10 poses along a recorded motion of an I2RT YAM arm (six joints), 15 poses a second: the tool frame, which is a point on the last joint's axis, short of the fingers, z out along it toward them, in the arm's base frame.
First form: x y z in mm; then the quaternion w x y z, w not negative.
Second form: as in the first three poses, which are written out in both.
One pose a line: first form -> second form
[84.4 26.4 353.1 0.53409 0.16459 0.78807 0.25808] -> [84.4 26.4 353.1 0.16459 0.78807 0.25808 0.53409]
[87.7 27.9 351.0 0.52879 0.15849 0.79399 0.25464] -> [87.7 27.9 351.0 0.15849 0.79399 0.25464 0.52879]
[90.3 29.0 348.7 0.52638 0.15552 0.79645 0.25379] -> [90.3 29.0 348.7 0.15552 0.79645 0.25379 0.52638]
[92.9 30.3 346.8 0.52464 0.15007 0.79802 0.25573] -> [92.9 30.3 346.8 0.15007 0.79802 0.25573 0.52464]
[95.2 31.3 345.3 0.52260 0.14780 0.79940 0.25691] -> [95.2 31.3 345.3 0.14780 0.79940 0.25691 0.52260]
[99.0 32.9 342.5 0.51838 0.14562 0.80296 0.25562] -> [99.0 32.9 342.5 0.14562 0.80296 0.25562 0.51838]
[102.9 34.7 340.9 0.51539 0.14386 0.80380 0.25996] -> [102.9 34.7 340.9 0.14386 0.80380 0.25996 0.51539]
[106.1 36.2 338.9 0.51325 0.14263 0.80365 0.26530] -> [106.1 36.2 338.9 0.14263 0.80365 0.26530 0.51325]
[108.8 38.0 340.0 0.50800 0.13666 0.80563 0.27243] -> [108.8 38.0 340.0 0.13666 0.80563 0.27243 0.50800]
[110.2 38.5 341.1 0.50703 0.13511 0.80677 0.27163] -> [110.2 38.5 341.1 0.13511 0.80677 0.27163 0.50703]
